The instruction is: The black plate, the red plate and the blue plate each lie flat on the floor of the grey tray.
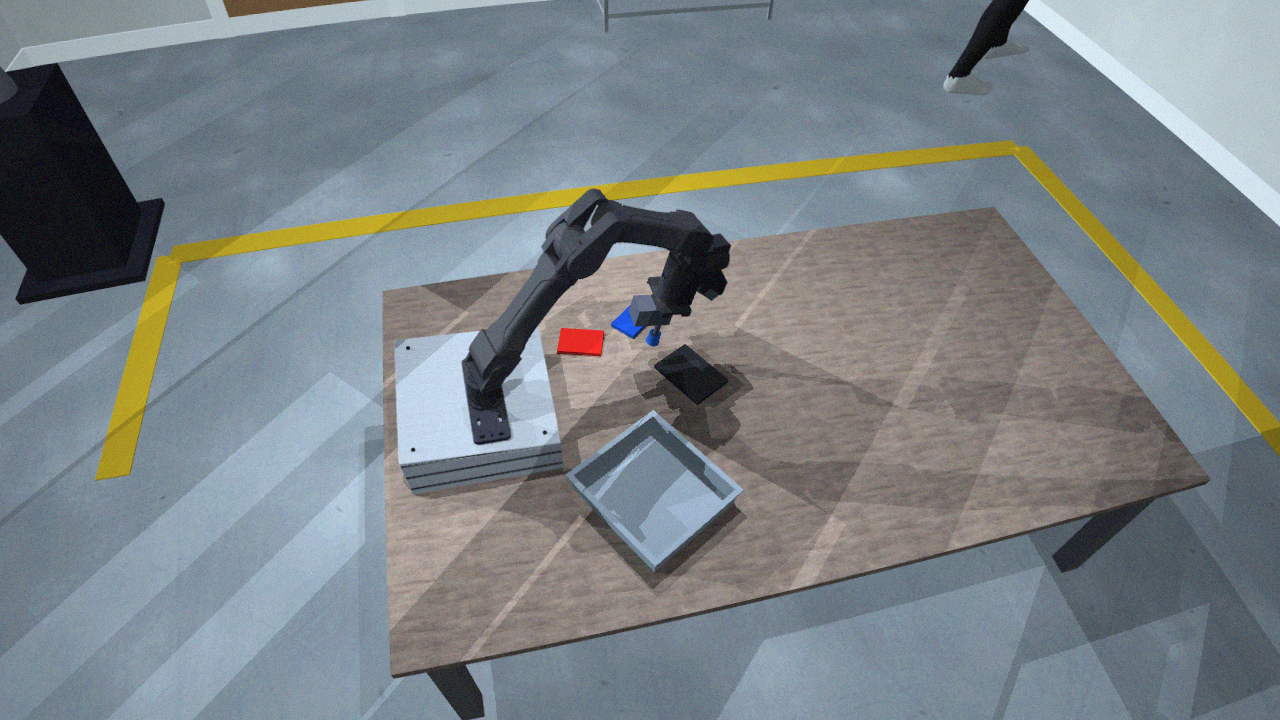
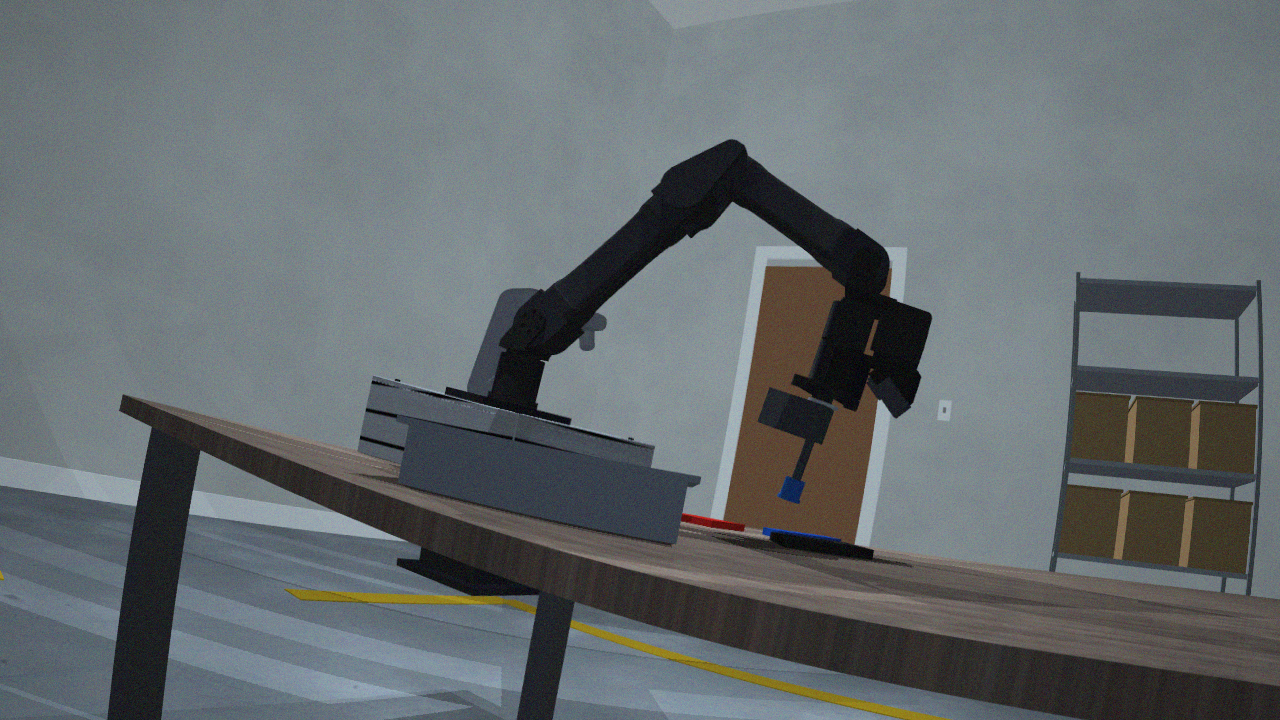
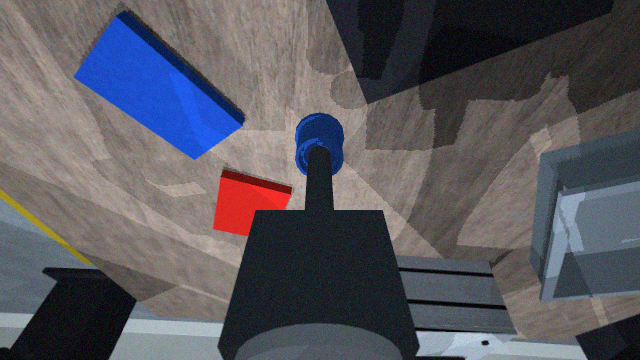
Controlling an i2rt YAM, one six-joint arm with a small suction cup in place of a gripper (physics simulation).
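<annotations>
I hold nothing with my suction cup (image 2: 791, 490), and the cup is 0.11 m from the middle of a black plate (image 1: 690, 373). On the table rests a blue plate (image 3: 129, 67), and a red plate (image 1: 571, 341) sits on the table as well.
</annotations>
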